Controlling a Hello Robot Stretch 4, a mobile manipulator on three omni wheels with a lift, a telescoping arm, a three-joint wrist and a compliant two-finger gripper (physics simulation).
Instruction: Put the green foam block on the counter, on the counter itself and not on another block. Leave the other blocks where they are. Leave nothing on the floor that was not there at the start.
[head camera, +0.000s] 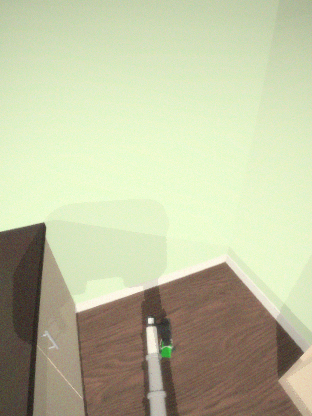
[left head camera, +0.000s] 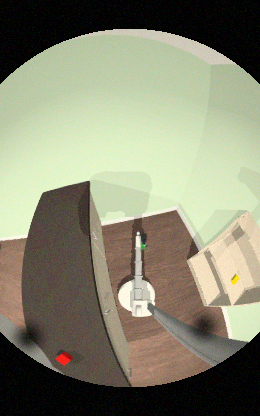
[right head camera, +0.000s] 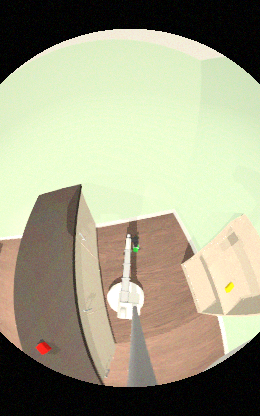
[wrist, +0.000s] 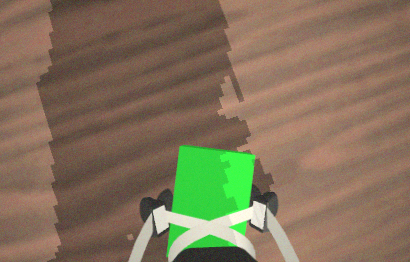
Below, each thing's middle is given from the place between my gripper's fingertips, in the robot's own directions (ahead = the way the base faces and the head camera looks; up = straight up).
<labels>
The green foam block (wrist: 210, 183) lies 1 cm ahead of my hand and 2 cm above it.
</labels>
